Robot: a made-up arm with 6 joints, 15 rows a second.
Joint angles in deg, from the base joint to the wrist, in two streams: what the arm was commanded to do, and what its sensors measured. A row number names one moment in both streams.
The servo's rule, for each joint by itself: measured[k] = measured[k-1] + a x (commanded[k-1-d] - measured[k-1]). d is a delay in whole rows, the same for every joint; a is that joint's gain. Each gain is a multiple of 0.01, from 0.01 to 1. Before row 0 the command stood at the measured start. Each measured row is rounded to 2 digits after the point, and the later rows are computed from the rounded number. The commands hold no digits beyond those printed.
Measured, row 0:
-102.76 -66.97 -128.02 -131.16 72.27 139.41
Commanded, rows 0 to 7:
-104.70 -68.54 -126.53 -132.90 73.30 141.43
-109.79 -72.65 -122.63 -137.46 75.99 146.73
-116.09 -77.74 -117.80 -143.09 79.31 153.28
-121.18 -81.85 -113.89 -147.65 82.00 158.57
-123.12 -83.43 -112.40 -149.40 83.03 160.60
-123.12 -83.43 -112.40 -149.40 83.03 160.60
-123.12 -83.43 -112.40 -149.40 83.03 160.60
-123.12 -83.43 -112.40 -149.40 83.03 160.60
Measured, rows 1 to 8:
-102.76 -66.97 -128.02 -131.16 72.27 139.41
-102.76 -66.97 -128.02 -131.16 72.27 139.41
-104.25 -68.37 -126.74 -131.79 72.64 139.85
-108.52 -72.18 -123.21 -133.83 73.85 141.36
-114.35 -77.13 -118.56 -137.16 75.82 143.98
-119.61 -81.33 -114.54 -140.94 78.04 147.19
-122.31 -83.20 -112.70 -143.99 79.84 150.14
-122.93 -83.40 -112.44 -145.94 80.99 152.44
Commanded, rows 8 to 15:
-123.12 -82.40 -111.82 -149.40 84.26 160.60
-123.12 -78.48 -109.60 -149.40 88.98 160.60
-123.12 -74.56 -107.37 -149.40 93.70 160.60
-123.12 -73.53 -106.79 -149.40 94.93 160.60
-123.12 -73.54 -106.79 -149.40 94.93 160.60
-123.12 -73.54 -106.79 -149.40 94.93 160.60
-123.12 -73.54 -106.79 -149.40 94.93 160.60
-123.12 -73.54 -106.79 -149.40 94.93 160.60
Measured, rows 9 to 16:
-123.08 -83.43 -112.41 -147.19 81.72 154.24
-123.11 -83.43 -112.40 -147.99 82.19 155.64
-123.12 -82.51 -111.90 -148.50 82.94 156.73
-123.12 -78.92 -109.92 -148.82 85.11 157.58
-123.12 -75.04 -107.73 -149.03 88.20 158.24
-123.12 -73.70 -106.92 -149.16 90.62 158.76
-123.12 -73.56 -106.81 -149.25 92.17 159.16
-123.12 -73.54 -106.79 -149.30 93.16 159.48

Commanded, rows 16 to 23:
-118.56 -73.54 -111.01 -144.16 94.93 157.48
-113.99 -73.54 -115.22 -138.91 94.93 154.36
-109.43 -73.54 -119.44 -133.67 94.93 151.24
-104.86 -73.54 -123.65 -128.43 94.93 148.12
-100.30 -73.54 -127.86 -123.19 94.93 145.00
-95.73 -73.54 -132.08 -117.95 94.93 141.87
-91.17 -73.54 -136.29 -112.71 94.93 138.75
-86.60 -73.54 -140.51 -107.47 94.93 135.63
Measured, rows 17 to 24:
-123.12 -73.54 -106.79 -149.34 93.80 159.73
-123.12 -73.54 -106.79 -149.36 94.21 159.92
-119.61 -73.54 -110.42 -147.49 94.47 159.38
-115.28 -73.54 -114.55 -144.40 94.64 158.28
-110.78 -73.54 -118.76 -140.54 94.74 156.73
-106.22 -73.54 -122.97 -136.18 94.81 154.84
-101.66 -73.54 -127.18 -131.50 94.85 152.68
-97.09 -73.54 -131.39 -126.62 94.88 150.30

